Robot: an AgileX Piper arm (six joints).
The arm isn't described. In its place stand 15 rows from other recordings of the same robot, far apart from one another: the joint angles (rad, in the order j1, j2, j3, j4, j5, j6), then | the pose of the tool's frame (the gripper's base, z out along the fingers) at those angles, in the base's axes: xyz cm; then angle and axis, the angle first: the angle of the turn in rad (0 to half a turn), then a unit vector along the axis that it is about.
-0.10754 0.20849 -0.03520 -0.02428 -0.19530 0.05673 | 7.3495 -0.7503 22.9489 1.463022 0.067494 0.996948 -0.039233
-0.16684 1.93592 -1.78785 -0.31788 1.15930 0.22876 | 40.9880 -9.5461 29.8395 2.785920 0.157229 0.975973 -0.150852
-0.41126 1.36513 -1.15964 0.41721 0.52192 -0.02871 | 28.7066 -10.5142 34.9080 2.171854 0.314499 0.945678 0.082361
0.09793 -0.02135 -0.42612 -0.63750 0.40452 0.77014 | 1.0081 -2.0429 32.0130 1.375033 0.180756 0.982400 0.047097
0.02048 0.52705 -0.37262 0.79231 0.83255 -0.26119 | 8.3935 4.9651 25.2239 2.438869 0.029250 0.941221 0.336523
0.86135 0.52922 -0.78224 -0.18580 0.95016 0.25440 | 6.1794 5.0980 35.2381 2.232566 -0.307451 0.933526 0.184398
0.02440 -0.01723 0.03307 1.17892 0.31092 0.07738 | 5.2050 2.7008 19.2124 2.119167 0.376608 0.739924 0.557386
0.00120 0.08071 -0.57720 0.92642 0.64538 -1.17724 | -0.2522 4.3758 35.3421 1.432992 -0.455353 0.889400 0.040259
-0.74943 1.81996 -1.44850 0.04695 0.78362 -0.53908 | 29.3271 -26.8780 25.8275 2.716376 0.116183 0.983827 -0.136331
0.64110 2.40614 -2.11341 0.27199 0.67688 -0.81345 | 42.6436 33.7337 18.5957 2.441306 -0.603789 0.791820 0.091979
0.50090 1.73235 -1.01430 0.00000 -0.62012 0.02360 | 34.2078 18.7278 26.4390 1.648091 -0.228979 0.941192 0.248446
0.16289 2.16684 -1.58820 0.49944 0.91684 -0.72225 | 42.9382 10.5622 15.4060 2.874939 -0.295211 0.938417 0.179512
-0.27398 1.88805 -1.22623 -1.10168 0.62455 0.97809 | 36.8491 -15.2864 20.1114 2.577060 0.206511 0.926653 -0.314114
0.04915 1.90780 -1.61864 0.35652 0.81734 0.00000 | 42.6750 4.4183 27.4568 2.607250 0.060368 0.983587 0.170036
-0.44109 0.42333 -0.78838 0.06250 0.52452 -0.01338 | 6.0037 -2.5197 39.7078 1.673179 0.221255 0.960744 -0.167381
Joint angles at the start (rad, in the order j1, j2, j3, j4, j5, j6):
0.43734 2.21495 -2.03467 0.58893 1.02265 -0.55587
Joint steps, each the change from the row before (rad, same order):
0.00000 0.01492 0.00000 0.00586 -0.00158 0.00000
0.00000 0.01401 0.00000 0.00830 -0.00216 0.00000
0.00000 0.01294 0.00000 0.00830 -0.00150 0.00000
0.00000 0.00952 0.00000 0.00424 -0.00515 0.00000
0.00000 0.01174 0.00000 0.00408 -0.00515 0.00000
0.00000 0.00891 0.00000 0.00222 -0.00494 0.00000
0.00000 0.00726 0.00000 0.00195 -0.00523 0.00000
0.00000 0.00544 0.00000 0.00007 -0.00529 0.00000
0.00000 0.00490 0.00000 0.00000 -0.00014 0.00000
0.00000 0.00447 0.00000 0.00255 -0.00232 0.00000
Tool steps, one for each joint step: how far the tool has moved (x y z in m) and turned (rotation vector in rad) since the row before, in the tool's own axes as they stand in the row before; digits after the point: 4 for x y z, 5 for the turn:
0.0025 -0.0026 0.0064 -0.00626 0.00883 0.01016
0.0022 -0.0023 0.0060 -0.00746 0.00644 0.01107
0.0020 -0.0021 0.0056 -0.00752 0.00607 0.01064
0.0013 -0.0019 0.0041 -0.00199 0.00186 0.00689
0.0017 -0.0024 0.0050 -0.00219 0.00384 0.00793
0.0013 -0.0019 0.0038 -0.00045 0.00244 0.00557
0.0010 -0.0016 0.0031 0.00020 0.00091 0.00462
0.0007 -0.0014 0.0023 0.00188 0.00014 0.00270
0.0010 -0.0010 0.0021 -0.00069 0.00409 0.00240
0.0006 -0.0009 0.0019 -0.00128 0.00074 0.00359

